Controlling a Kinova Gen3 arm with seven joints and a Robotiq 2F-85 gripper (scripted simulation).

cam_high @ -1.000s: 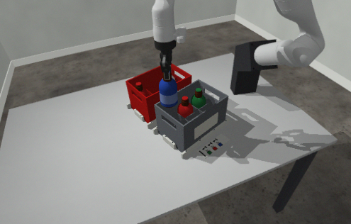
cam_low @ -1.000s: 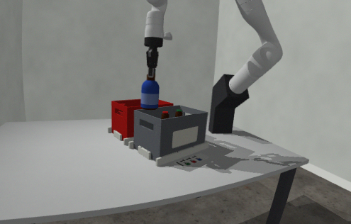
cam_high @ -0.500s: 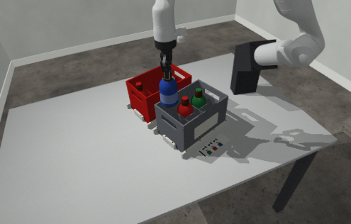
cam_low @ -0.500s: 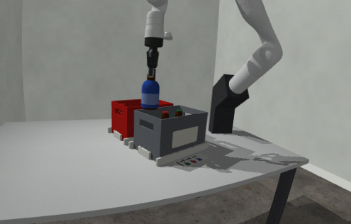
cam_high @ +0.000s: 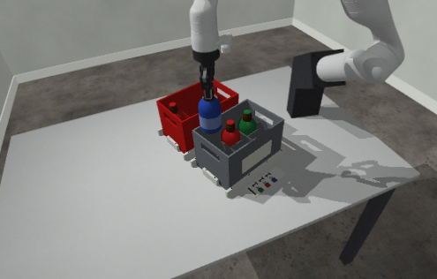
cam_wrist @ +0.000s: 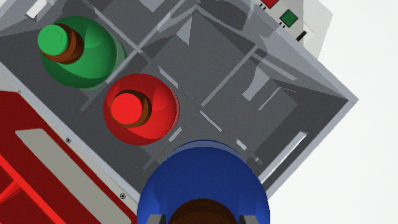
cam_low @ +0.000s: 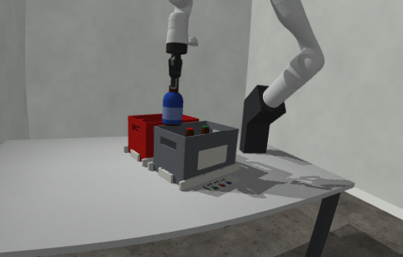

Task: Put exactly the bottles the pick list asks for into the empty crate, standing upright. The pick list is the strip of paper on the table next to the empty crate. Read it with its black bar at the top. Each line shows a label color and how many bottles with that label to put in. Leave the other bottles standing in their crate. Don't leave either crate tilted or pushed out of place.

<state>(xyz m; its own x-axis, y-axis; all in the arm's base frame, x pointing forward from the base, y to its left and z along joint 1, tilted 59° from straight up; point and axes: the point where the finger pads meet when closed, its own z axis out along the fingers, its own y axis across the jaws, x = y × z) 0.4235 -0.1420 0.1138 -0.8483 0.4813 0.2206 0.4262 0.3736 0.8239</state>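
The blue-label bottle lies 70 mm below my hand. From my hand the other things lie so: red crate 250 mm below, 210 mm to the right, 10 mm behind; then grey crate 250 mm below, 100 mm behind, 10 mm to the left; then green-label bottle 250 mm below, 160 mm behind, 60 mm to the right.
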